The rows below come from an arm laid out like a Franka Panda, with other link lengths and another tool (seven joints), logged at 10 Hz.
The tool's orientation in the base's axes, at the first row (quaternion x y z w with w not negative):
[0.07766, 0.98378, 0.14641, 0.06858]
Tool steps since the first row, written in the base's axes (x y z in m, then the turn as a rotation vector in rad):
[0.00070, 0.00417, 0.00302, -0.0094, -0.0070, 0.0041]
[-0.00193, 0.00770, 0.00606, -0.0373, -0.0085, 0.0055]
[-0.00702, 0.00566, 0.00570, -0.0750, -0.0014, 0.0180]
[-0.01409, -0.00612, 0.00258, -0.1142, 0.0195, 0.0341]
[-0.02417, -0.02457, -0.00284, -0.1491, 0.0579, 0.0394]
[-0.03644, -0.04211, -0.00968, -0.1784, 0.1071, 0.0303]
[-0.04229, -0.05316, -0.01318, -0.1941, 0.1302, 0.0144]
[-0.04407, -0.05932, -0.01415, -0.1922, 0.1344, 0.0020]
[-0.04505, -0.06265, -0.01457, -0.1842, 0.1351, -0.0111]
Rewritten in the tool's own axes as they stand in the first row. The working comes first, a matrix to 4 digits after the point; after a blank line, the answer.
The tool's axes in the first row as the columns of a matrix, in the base's axes (used below as rounded here):
[-0.9785, 0.1327, 0.1577]
[0.1729, 0.9451, 0.2774]
[-0.1122, 0.2987, -0.9477]

[-0.00030, 0.00494, -0.00159, 0.0075, -0.0066, -0.0073]
[0.00254, 0.00883, -0.00391, 0.0344, -0.0113, -0.0135]
[0.00721, 0.00612, -0.00494, 0.0711, -0.0059, -0.0293]
[0.01244, -0.00688, -0.00636, 0.1113, 0.0135, -0.0449]
[0.01972, -0.02728, -0.00794, 0.1515, 0.0467, -0.0448]
[0.02946, -0.04753, -0.00825, 0.1897, 0.0866, -0.0271]
[0.03367, -0.05979, -0.00893, 0.2108, 0.1016, -0.0081]
[0.03445, -0.06614, -0.01000, 0.2111, 0.1021, 0.0051]
[0.03488, -0.06954, -0.01068, 0.2048, 0.0999, 0.0189]

